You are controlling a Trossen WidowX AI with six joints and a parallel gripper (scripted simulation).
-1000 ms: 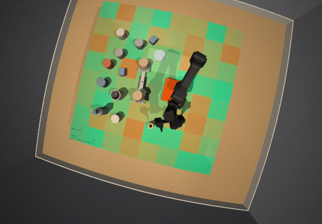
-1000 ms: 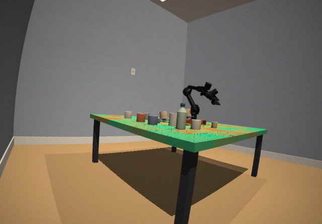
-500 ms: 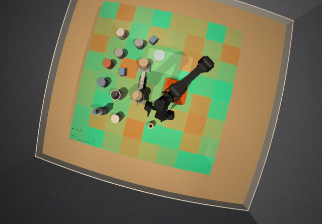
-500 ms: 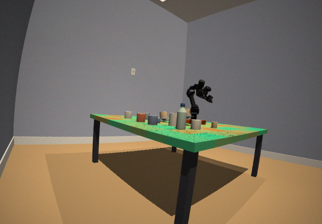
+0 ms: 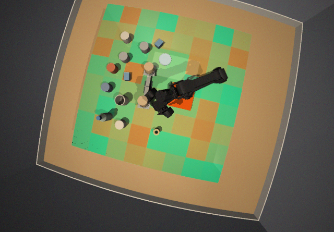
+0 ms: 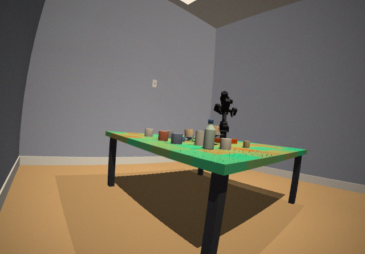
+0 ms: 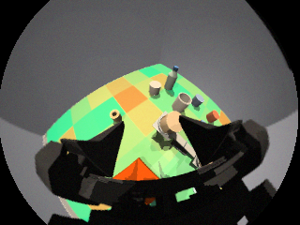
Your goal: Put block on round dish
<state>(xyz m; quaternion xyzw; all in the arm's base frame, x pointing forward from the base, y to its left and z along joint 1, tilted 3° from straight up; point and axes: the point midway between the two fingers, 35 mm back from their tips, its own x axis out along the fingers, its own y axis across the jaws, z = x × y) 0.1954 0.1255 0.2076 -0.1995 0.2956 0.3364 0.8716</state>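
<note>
Right now my gripper tip is 32 cm to the left of the tan cup, 17 cm above it and 8 cm short of it. Round my gripper tip: balance: 19 cm below, 16 cm to the right, 9 cm ahead; then white beam: 20 cm below, 16 cm to the right, 9 cm ahead; then mug: 27 cm ahead, 19 cm below, 4 cm to the right.
</note>
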